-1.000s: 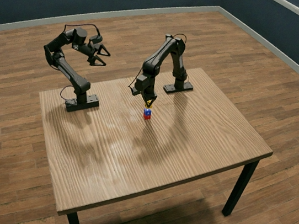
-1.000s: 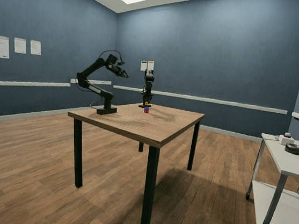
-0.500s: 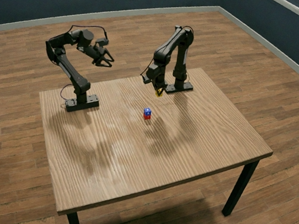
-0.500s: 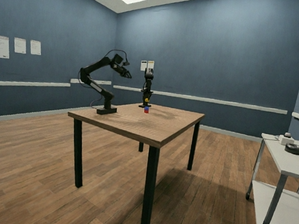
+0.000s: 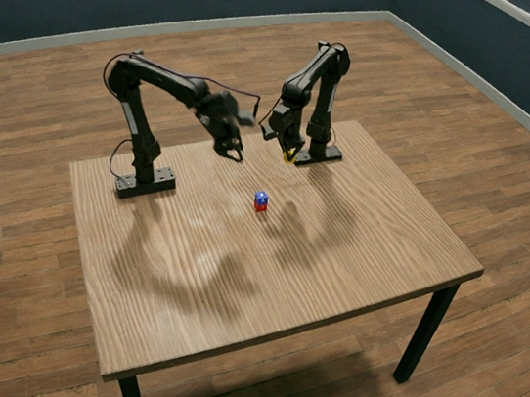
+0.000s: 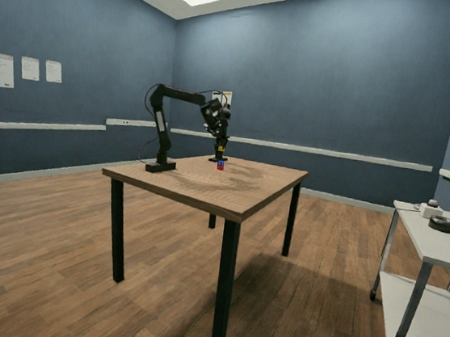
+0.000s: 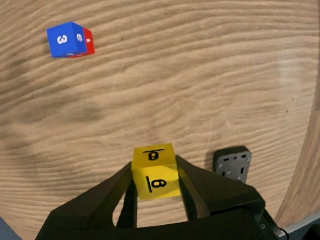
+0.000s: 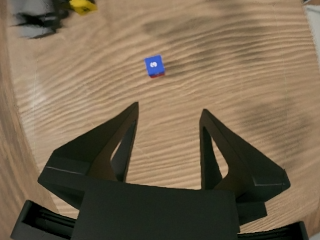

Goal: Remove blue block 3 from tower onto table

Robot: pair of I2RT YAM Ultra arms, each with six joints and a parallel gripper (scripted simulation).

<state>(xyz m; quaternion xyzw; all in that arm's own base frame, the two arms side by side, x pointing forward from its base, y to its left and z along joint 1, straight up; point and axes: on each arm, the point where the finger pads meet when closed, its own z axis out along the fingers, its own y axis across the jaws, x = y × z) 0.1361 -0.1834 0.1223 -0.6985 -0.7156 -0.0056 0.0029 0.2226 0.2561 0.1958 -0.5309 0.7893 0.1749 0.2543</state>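
The blue block lies 180 mm below my right hand and 80 mm to the left of it.
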